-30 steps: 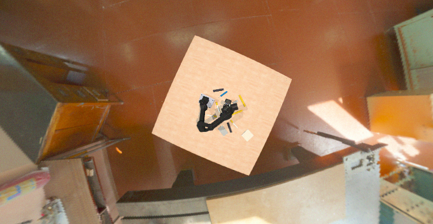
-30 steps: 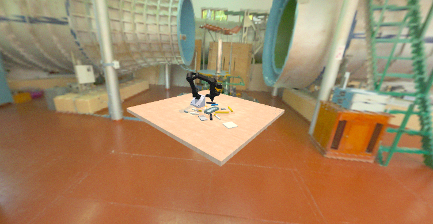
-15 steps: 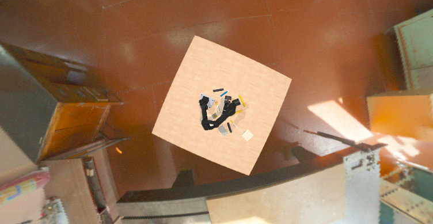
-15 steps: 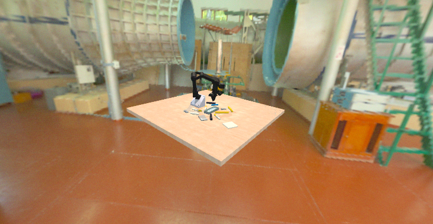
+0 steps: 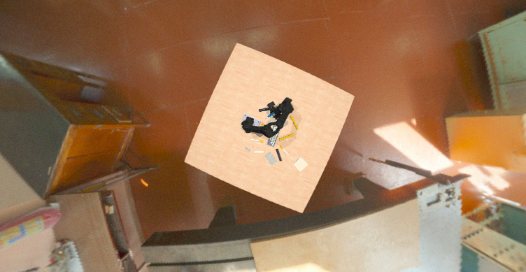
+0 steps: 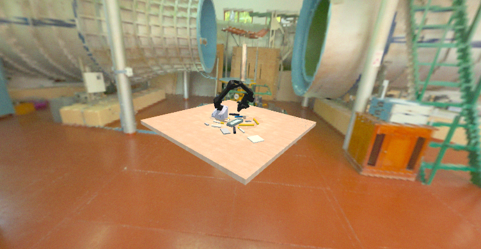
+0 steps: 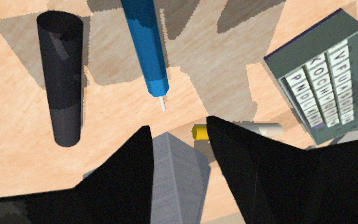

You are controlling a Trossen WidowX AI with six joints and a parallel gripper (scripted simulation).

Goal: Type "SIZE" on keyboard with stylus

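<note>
Right now my gripper tip is 60 mm above the blue stylus, 20 mm past it and 10 mm to the left of it. From my gripper tip the other things lie so: grey block (160 mm ahead, 60 mm below, 20 mm to the right); I key (220 mm to the right, 90 mm ahead, 50 mm below); Z key (210 mm to the right, 110 mm ahead, 50 mm below).
</note>
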